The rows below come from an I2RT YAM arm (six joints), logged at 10 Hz.
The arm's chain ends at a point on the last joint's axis. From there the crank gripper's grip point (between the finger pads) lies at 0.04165 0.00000 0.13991 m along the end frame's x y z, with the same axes.
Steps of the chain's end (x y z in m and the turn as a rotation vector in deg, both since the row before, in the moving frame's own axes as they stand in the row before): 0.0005 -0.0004 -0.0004 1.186 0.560 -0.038; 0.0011 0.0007 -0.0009 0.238 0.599 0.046; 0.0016 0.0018 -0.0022 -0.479 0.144 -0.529; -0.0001 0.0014 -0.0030 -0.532 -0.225 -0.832; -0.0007 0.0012 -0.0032 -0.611 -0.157 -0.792; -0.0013 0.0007 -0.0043 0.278 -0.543 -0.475; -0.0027 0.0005 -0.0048 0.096 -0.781 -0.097; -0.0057 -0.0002 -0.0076 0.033 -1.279 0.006
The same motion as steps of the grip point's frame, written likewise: 0.0019 -0.0033 -0.0008 1.186 0.560 -0.038; 0.0026 0.0002 -0.0013 0.238 0.599 0.046; 0.0020 0.0026 -0.0023 -0.479 0.144 -0.529; -0.0006 0.0021 -0.0028 -0.532 -0.225 -0.832; -0.0011 0.0021 -0.0031 -0.611 -0.157 -0.792; -0.0026 -0.0003 -0.0039 0.278 -0.543 -0.475; -0.0046 0.0002 -0.0042 0.096 -0.781 -0.097; -0.0088 -0.0003 -0.0067 0.033 -1.279 0.006
